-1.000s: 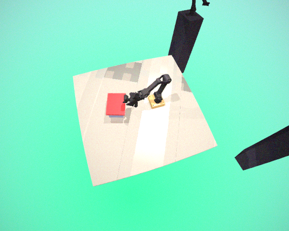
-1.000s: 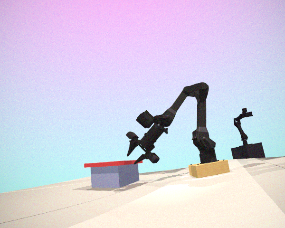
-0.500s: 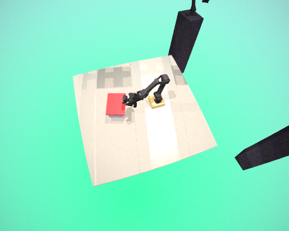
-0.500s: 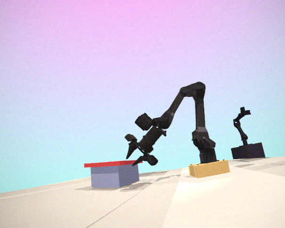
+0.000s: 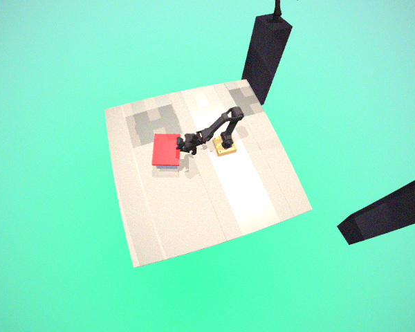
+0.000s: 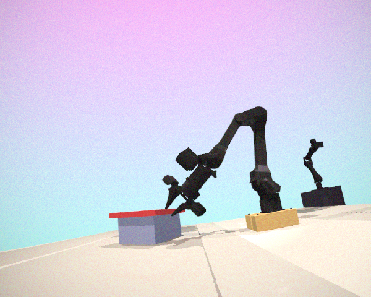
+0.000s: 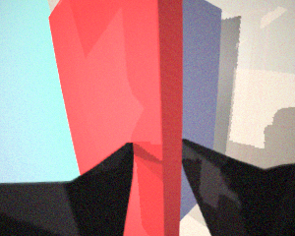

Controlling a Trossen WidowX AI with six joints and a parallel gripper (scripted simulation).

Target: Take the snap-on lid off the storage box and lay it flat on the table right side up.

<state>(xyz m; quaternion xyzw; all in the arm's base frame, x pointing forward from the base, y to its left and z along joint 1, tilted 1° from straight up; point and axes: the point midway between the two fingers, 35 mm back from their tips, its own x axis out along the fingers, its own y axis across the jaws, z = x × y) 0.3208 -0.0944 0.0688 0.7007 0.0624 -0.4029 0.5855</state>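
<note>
Now: the red lid 7 cm ahead of my gripper tip, 4 cm to the right of it and 1 cm above it. Round my gripper tip: storage box (7 cm ahead, 4 cm to the right, 4 cm below).
</note>
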